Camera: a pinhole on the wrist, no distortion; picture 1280 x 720 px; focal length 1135.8 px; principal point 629.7 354.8 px. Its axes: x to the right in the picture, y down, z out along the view. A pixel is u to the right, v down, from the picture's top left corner.
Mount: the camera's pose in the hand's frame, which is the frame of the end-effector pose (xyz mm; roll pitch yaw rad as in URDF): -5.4 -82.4 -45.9 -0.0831 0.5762 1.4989
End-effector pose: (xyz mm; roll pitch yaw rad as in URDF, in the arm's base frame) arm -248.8 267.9 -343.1 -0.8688 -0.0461 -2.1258
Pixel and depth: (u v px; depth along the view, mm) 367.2 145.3 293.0
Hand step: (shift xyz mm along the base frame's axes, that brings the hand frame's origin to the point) 153.2 -124.5 140.8
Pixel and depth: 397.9 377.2 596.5
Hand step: 446.6 -205.2 223.0
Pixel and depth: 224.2 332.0 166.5
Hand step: 68.7 -21.3 111.9
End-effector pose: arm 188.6 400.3 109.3 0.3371 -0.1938 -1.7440
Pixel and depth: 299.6 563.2 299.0
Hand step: -50.1 133.2 217.4
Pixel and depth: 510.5 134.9 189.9
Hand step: -37.1 8.4 122.3
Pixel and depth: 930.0 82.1 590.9
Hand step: 216.2 -64.4 487.6
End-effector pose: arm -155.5 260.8 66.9 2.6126 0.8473 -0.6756
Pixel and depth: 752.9 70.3 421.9
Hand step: -238.7 -199.3 -166.9
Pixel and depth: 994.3 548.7 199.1
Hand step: -111.0 -54.5 12.5
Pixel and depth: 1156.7 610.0 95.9
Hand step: -23.6 4.7 19.1
